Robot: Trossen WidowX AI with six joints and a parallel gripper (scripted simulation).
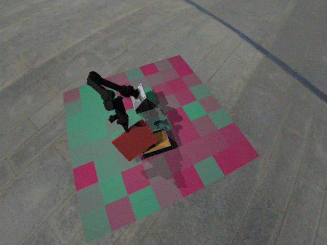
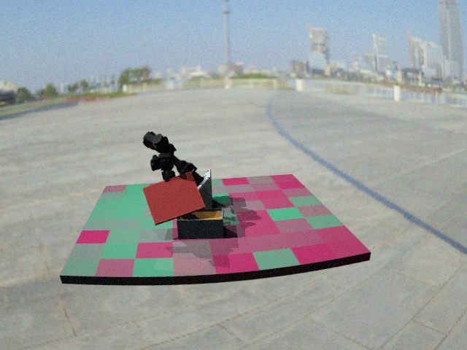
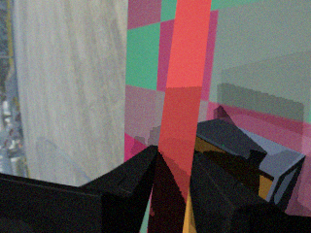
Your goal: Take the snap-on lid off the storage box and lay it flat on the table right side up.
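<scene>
Now: the red lid 6 cm below my gripper tip, 5 cm ahead of it and 2 cm to the left of it. The rest, counted from my gripper tip: storage box 18 cm below, 14 cm to the left, 7 cm ahead.
</scene>
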